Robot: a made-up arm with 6 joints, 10 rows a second.
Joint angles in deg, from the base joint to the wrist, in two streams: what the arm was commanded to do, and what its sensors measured. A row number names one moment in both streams.
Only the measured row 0 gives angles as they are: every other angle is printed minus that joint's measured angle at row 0.
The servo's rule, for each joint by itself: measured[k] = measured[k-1] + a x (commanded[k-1-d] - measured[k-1]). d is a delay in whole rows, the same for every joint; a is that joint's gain. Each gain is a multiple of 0.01, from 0.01 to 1. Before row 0 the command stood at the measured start. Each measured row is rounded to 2 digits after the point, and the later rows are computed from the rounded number. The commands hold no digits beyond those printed.
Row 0, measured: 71.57 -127.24 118.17 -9.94 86.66 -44.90
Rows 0 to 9, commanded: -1.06 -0.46 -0.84 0.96 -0.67 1.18; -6.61 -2.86 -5.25 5.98 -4.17 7.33; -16.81 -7.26 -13.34 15.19 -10.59 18.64; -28.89 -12.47 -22.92 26.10 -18.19 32.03; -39.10 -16.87 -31.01 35.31 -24.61 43.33; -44.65 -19.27 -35.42 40.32 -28.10 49.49; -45.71 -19.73 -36.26 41.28 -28.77 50.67; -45.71 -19.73 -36.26 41.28 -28.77 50.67; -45.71 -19.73 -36.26 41.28 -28.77 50.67; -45.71 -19.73 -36.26 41.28 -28.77 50.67
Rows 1 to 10, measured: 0.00 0.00 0.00 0.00 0.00 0.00; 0.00 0.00 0.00 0.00 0.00 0.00; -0.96 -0.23 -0.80 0.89 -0.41 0.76; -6.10 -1.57 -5.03 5.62 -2.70 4.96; -15.85 -4.47 -12.92 14.52 -7.51 13.72; -27.72 -8.55 -22.42 25.29 -14.02 25.44; -38.08 -12.79 -30.58 34.61 -20.48 36.89; -44.06 -16.09 -35.18 39.92 -25.13 44.95; -45.56 -17.95 -36.21 41.18 -27.35 48.61; -45.70 -18.86 -36.26 41.27 -28.22 49.93
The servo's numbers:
d 2
a 0.91 0.51 0.95 0.93 0.61 0.64

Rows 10 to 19, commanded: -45.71 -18.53 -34.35 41.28 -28.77 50.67; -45.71 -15.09 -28.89 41.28 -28.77 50.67; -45.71 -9.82 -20.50 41.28 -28.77 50.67; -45.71 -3.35 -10.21 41.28 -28.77 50.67; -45.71 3.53 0.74 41.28 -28.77 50.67; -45.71 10.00 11.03 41.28 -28.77 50.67; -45.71 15.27 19.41 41.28 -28.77 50.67; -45.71 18.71 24.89 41.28 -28.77 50.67; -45.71 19.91 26.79 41.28 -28.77 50.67; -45.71 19.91 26.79 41.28 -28.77 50.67
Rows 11 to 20, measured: -45.71 -19.30 -36.26 41.28 -28.56 50.40; -45.71 -19.52 -36.26 41.28 -28.69 50.57; -45.71 -19.02 -34.45 41.28 -28.74 50.63; -45.71 -17.02 -29.17 41.28 -28.76 50.66; -45.71 -13.35 -20.93 41.28 -28.77 50.67; -45.71 -8.25 -10.75 41.28 -28.77 50.67; -45.71 -2.24 0.17 41.28 -28.77 50.67; -45.71 4.00 10.49 41.28 -28.77 50.67; -45.71 9.75 18.96 41.28 -28.77 50.67; -45.71 14.32 24.59 41.28 -28.77 50.67
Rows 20 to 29, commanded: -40.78 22.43 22.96 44.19 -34.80 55.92; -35.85 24.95 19.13 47.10 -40.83 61.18; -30.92 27.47 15.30 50.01 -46.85 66.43; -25.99 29.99 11.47 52.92 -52.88 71.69; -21.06 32.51 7.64 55.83 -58.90 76.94; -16.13 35.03 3.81 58.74 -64.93 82.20; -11.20 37.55 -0.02 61.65 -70.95 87.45; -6.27 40.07 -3.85 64.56 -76.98 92.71; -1.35 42.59 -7.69 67.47 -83.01 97.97; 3.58 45.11 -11.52 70.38 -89.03 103.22
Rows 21 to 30, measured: -45.71 17.17 26.68 41.28 -28.77 50.67; -45.71 18.57 26.78 41.28 -28.77 50.67; -41.22 20.54 23.15 43.99 -32.45 54.03; -36.33 22.79 19.33 46.88 -37.56 58.61; -31.41 25.18 15.50 49.79 -43.23 63.61; -26.48 27.63 11.67 52.70 -49.12 68.78; -21.55 30.12 7.84 55.61 -55.09 74.00; -16.62 32.62 4.01 58.52 -61.09 79.25; -11.69 35.13 0.18 61.43 -67.10 84.50; -6.76 37.65 -3.65 64.34 -73.13 89.75
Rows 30 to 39, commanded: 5.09 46.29 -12.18 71.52 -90.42 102.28; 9.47 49.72 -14.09 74.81 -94.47 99.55; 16.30 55.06 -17.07 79.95 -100.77 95.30; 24.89 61.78 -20.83 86.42 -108.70 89.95; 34.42 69.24 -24.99 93.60 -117.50 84.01; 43.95 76.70 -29.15 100.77 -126.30 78.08; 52.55 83.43 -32.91 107.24 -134.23 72.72; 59.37 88.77 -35.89 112.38 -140.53 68.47; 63.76 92.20 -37.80 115.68 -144.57 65.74; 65.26 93.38 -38.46 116.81 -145.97 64.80
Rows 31 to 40, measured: -1.84 40.17 -7.49 67.25 -79.16 95.01; 3.09 42.69 -11.32 70.16 -85.18 100.26; 4.91 44.53 -12.14 71.42 -88.38 101.55; 9.06 47.18 -13.99 74.57 -92.09 100.27; 15.65 51.20 -16.92 79.57 -97.38 97.09; 24.06 56.60 -20.63 85.94 -104.29 92.52; 33.49 63.05 -24.77 93.06 -112.35 87.07; 43.01 70.01 -28.93 100.23 -120.86 81.32; 51.69 76.85 -32.71 106.75 -129.02 75.82; 58.68 82.93 -35.73 111.99 -136.04 71.12
